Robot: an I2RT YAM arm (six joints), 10 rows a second.
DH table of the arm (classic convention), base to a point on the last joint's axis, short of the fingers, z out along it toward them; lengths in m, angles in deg. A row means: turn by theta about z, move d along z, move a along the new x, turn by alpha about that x. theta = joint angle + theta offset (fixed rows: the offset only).
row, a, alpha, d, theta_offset
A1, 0.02, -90, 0.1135, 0
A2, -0.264, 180, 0, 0
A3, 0.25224, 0, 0, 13.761
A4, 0.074, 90, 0, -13.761
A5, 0, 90, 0, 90
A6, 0, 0, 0.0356, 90
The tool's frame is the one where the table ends.
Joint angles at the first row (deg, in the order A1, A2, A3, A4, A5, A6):
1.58, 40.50, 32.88, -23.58, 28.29, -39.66
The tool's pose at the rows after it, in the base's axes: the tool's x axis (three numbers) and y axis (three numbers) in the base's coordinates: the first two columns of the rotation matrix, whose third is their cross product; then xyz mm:
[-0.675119 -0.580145 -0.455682 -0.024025 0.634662 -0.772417 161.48 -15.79 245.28]
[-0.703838 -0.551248 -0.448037 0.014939 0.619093 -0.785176 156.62 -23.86 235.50]
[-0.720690 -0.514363 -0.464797 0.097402 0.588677 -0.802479 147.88 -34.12 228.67]
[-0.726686 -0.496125 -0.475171 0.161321 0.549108 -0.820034 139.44 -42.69 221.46]
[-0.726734 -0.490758 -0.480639 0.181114 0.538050 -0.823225 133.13 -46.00 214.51]
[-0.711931 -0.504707 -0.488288 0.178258 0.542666 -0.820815 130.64 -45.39 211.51]
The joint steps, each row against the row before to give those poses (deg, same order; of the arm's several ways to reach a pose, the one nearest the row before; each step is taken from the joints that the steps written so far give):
-0.57, 0.29, -2.79, 3.00, 3.27, -2.16
-2.73, -1.56, -2.85, 2.10, 0.97, -0.92
-3.80, -3.46, -3.54, 3.82, 1.16, -1.58
-3.69, -3.53, -3.65, 4.27, 0.16, -2.54
-1.95, -2.62, -2.39, 1.24, -0.88, -1.00
-0.25, -1.49, -1.06, 0.32, -1.39, -0.39

